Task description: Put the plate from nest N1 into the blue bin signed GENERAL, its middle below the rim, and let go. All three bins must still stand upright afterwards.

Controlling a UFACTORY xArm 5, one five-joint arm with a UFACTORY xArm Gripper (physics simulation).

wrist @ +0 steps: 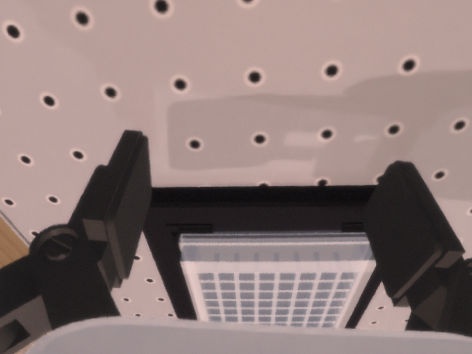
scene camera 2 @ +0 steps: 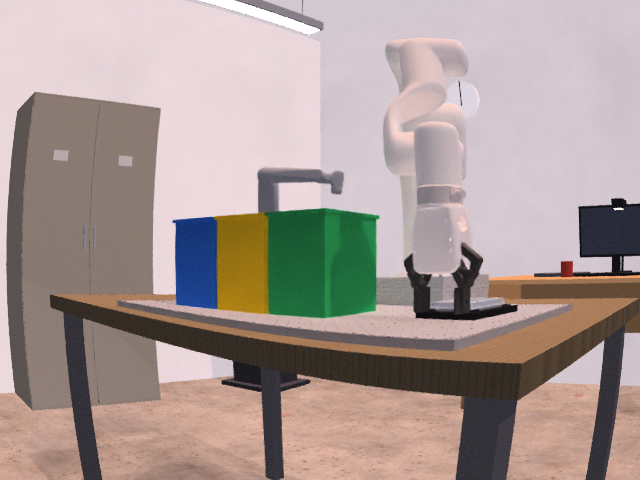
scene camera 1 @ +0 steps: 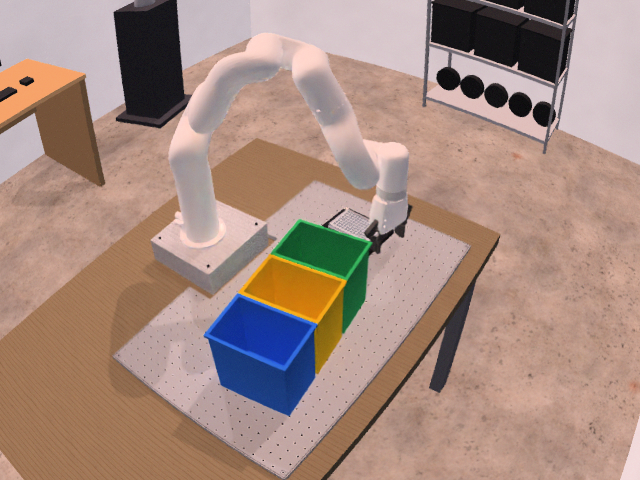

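Where they show: gripper, fingertip midpoint: (wrist: 266, 176) (scene camera 2: 441, 313) (scene camera 1: 387, 242); arm's base, link origin: (scene camera 1: 203, 234).
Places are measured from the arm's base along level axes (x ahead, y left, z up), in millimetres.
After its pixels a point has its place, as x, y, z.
Note:
The clear, gridded plate (scene camera 1: 350, 221) @(316, 238, -37) (scene camera 2: 488, 302) @(352, 265, -37) (wrist: 274, 295) @(369, 218, -34) lies flat in a black nest (scene camera 2: 504, 311) @(330, 291, -55) (wrist: 270, 215) @(411, 209, -47); no N1 label is readable. My gripper (scene camera 1: 388, 242) @(433, 205, -47) (scene camera 2: 442, 307) @(433, 205, -47) (wrist: 266, 176) @(433, 205, -47) points down and is open and empty. Its fingertips are low, spread to either side at the nest's end away from the robot base. In the wrist view the near part of the plate is hidden by the gripper body. The blue bin (scene camera 1: 261, 374) @(373, -375, 65) (scene camera 2: 196, 263) @(430, -308, 30) stands upright at the far end of the bin row from my gripper. Its GENERAL sign does not show.
The yellow bin (scene camera 1: 330, 330) @(437, -186, 28) (scene camera 2: 241, 263) @(437, -181, 31) and green bin (scene camera 1: 356, 291) @(444, -56, 25) (scene camera 2: 297, 263) @(444, -52, 31) stand upright in one row with the blue bin. The green bin is closest to my gripper. All stand on the perforated board (scene camera 1: 413, 289) @(546, 80, -59) (scene camera 2: 392, 330) @(568, 183, -59) on the wooden table (scene camera 1: 67, 382) @(-100, -557, -72) (scene camera 2: 361, 361) @(688, 200, -82).

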